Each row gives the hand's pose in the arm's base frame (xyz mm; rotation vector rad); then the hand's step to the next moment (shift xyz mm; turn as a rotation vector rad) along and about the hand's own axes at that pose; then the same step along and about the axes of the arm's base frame.
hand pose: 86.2 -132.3 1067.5 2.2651 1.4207 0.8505
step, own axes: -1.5 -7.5 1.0 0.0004 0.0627 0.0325
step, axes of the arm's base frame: -5.1 2.0 -5.5 0.0646 -0.0265 0.0106
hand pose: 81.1 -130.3 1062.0 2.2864 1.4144 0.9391
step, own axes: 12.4 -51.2 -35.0 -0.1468 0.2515 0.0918
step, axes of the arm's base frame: -54.5 32.1 2.4 0.1883 -0.2398 0.0158
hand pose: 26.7 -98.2 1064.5 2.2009 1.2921 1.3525
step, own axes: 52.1 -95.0 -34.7 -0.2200 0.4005 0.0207
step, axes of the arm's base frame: -71.7 87.9 -7.9 0.2001 -0.3988 0.1006
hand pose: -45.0 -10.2 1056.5 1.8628 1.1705 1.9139
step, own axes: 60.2 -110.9 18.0 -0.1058 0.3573 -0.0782
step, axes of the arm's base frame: -33.5 118.9 -31.3 0.0746 -0.3332 0.1685
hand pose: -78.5 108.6 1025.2 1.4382 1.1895 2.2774
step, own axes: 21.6 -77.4 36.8 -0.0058 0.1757 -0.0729
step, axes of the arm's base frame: 0.9 81.9 -33.3 -0.0153 -0.1568 0.1068
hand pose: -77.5 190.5 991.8 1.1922 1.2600 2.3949
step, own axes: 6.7 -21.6 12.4 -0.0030 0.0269 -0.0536
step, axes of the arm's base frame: 0.4 24.3 -8.6 -0.0317 -0.0509 0.0017
